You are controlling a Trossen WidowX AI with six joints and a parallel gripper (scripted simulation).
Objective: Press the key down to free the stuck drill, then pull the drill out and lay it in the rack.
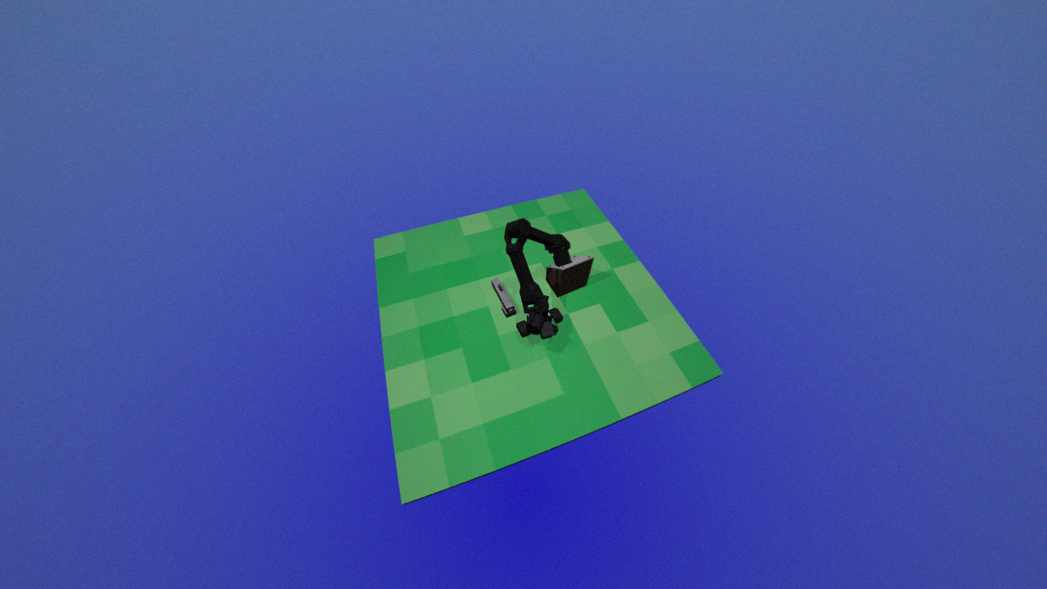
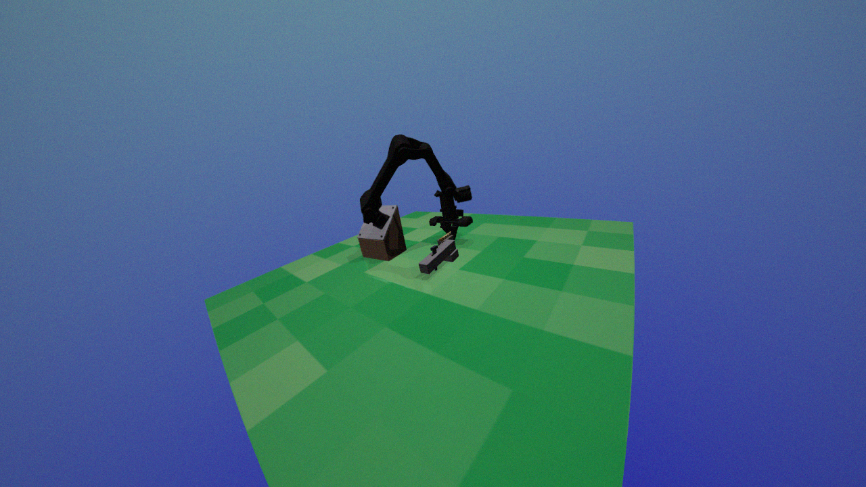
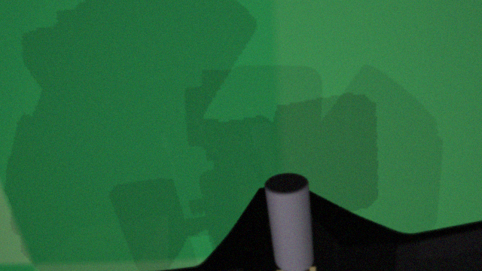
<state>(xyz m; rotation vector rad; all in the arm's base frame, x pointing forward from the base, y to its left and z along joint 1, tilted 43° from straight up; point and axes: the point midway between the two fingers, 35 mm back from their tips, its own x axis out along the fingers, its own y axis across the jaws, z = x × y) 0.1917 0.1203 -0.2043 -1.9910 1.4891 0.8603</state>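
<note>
My gripper tip is now 40 mm to the left of the drill, 30 mm below it and 10 mm short of it. From my gripper tip the other things lie so: dark part (230 mm to the right, 120 mm ahead, 40 mm above); rack (50 mm to the right, 10 mm ahead, 10 mm above).
</note>
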